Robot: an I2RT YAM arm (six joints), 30 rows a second.
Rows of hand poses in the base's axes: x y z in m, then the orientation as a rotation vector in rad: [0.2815, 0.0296, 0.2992, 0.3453, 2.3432, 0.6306]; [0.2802, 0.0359, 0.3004, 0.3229, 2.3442, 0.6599]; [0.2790, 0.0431, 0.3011, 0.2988, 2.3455, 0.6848]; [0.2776, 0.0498, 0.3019, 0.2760, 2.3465, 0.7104]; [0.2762, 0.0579, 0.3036, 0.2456, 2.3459, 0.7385]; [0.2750, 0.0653, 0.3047, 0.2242, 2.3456, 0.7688]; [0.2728, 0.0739, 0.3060, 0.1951, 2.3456, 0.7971]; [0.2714, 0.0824, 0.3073, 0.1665, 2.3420, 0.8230]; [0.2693, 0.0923, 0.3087, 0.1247, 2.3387, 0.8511]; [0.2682, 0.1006, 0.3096, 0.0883, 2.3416, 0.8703]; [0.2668, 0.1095, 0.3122, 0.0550, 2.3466, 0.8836]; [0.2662, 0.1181, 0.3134, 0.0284, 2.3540, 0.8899]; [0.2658, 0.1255, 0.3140, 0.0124, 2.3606, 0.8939]
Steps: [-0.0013, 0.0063, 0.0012, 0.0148, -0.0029, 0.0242]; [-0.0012, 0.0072, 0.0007, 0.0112, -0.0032, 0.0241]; [-0.0014, 0.0067, 0.0008, 0.0121, -0.0026, 0.0234]; [-0.0014, 0.0081, 0.0017, 0.0121, -0.0056, 0.0289]; [-0.0012, 0.0074, 0.0011, 0.0159, -0.0019, 0.0238]; [-0.0022, 0.0086, 0.0013, 0.0125, -0.0037, 0.0284]; [-0.0014, 0.0085, 0.0013, 0.0116, -0.0068, 0.0263]; [-0.0021, 0.0099, 0.0014, 0.0098, -0.0093, 0.0360]; [-0.0011, 0.0083, 0.0009, 0.0037, -0.0034, 0.0314]; [-0.0014, 0.0089, 0.0026, 0.0000, -0.0015, 0.0280]; [-0.0006, 0.0086, 0.0012, -0.0038, 0.0011, 0.0218]; [-0.0004, 0.0074, 0.0006, -0.0026, 0.0028, 0.0138]
